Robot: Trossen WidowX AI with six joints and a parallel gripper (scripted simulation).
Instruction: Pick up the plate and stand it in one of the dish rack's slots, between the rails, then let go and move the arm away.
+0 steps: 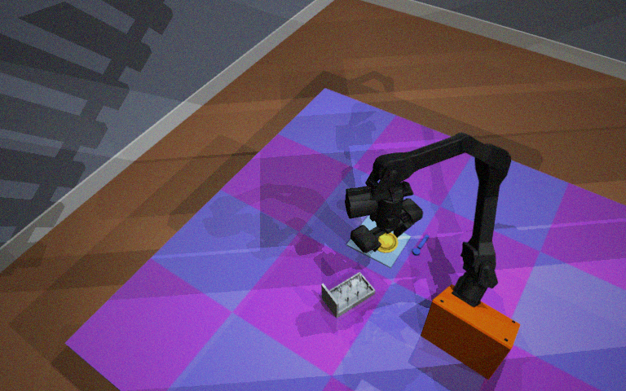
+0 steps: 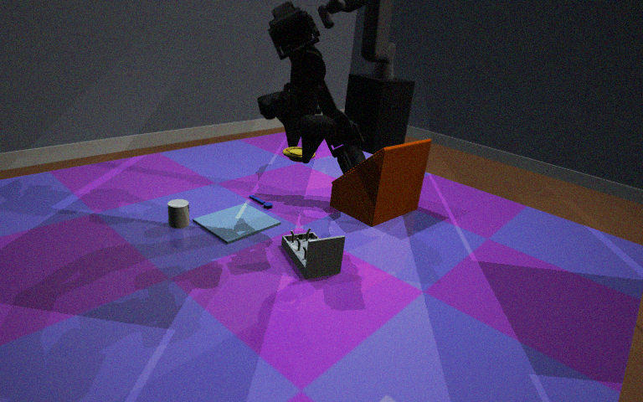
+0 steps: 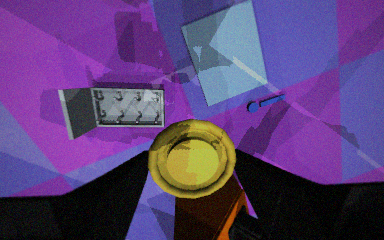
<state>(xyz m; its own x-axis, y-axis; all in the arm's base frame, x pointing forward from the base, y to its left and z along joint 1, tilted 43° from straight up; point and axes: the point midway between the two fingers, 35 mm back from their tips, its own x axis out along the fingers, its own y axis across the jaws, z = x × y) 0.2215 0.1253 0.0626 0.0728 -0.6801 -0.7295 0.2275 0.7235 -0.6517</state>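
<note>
Right now the grey dish rack is 150 mm below my gripper tip, 100 mm to the left of it and 30 mm ahead of it. The rest, counted from my gripper tip: blue spoon: 170 mm to the right, 170 mm below, 20 mm behind; then yellow plate: 10 mm above; then cup: 200 mm ahead, 160 mm to the right, 150 mm below.
</note>
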